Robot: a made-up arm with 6 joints.
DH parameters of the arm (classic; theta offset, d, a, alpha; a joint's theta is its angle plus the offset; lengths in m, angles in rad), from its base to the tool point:
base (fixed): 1.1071 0 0.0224 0
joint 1: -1.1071 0.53 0 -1.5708
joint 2: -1.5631 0 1.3 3.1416
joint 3: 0.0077 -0.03 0 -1.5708
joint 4: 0 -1 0.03 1.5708
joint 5: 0 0.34 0.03 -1.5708
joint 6: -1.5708 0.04 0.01 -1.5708
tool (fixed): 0 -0.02 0 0
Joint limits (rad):
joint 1: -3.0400..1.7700
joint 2: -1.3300..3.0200
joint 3: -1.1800..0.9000
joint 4: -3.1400..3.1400
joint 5: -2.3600..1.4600
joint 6: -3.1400..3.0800
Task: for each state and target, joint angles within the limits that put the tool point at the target. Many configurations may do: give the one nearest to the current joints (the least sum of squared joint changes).
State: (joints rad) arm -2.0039 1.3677 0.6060 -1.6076 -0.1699 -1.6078
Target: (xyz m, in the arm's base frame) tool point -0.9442 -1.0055 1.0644
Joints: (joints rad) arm -2.2980 0.4696 0.1316 -1.5563 -0.1480 -1.6070
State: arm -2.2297 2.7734 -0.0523 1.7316 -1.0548 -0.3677
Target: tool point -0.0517 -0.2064 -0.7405
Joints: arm -2.3760 2.1476 -0.7631 1.6364 -1.0270 -0.3899
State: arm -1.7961 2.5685 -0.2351 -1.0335 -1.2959 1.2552
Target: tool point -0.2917 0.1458 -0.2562
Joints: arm -1.4162 2.4209 -0.7132 -0.7982 -1.2632 1.2509
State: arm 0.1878 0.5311 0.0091 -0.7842 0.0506 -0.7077
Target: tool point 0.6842 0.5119 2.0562
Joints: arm 0.8745 -0.1247 0.3635 -0.9157 0.0708 -0.7237
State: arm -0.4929 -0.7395 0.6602 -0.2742 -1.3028 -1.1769
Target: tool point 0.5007 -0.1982 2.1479
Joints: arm 0.1334 -0.3750 0.1549 -0.5801 -1.2970 -1.1838
